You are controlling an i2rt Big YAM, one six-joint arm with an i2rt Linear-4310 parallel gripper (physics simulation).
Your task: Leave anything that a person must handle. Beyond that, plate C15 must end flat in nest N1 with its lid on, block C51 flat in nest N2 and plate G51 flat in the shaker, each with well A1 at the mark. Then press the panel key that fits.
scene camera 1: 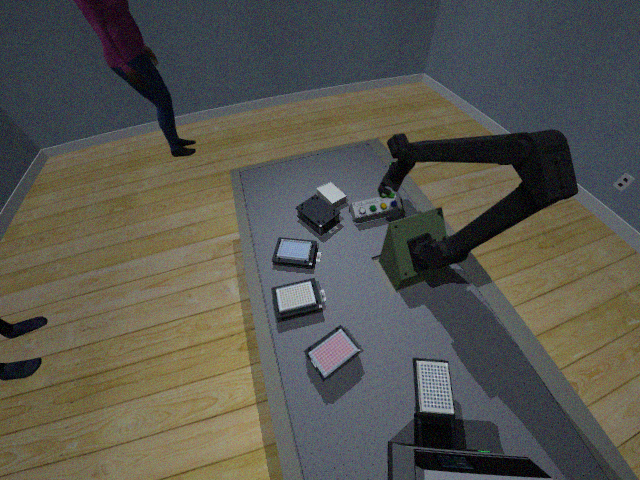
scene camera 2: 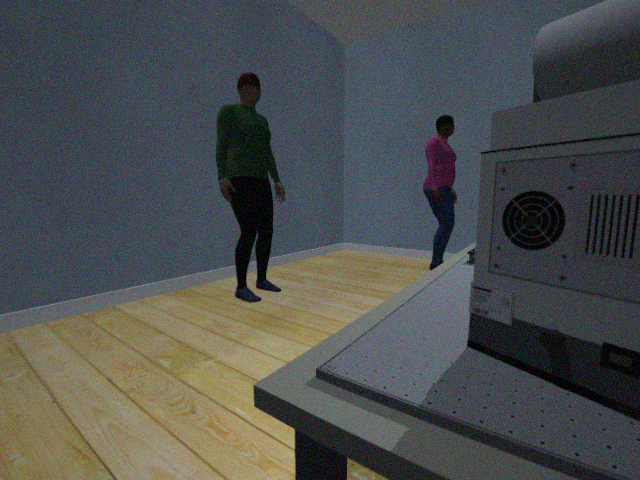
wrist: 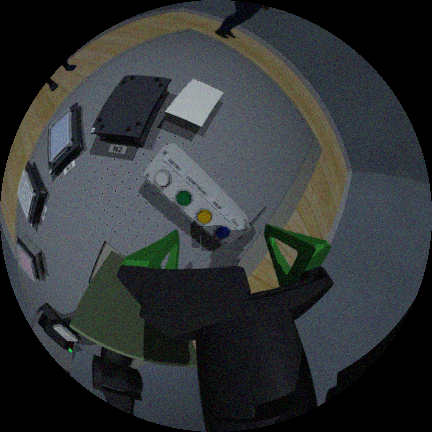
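My gripper (scene camera 1: 386,193) (wrist: 222,231) is open and empty, its green fingers above the blue-key end of the panel (scene camera 1: 377,212) (wrist: 192,170). The panel has a white key (wrist: 162,178) at RETRY, a green key (wrist: 184,198) at CONTINUE, a yellow key (wrist: 204,216) and a blue key (wrist: 222,232). A black block (scene camera 1: 317,212) (wrist: 131,107) lies at the label N2 (wrist: 118,149). A bluish-topped plate (scene camera 1: 295,250) (wrist: 60,135) and a cream plate (scene camera 1: 295,297) sit in dark nests. A pink plate (scene camera 1: 334,352) lies in a dark holder. Plate names and A1 marks are unreadable.
A white box (scene camera 1: 331,193) (wrist: 196,102) stands beside the black block. A white-welled plate (scene camera 1: 434,387) lies on a dark carrier at a machine. The green arm mount (scene camera 1: 413,232) (wrist: 112,300) is near the panel. Two people (scene camera 2: 248,139) (scene camera 2: 440,162) stand beyond the table.
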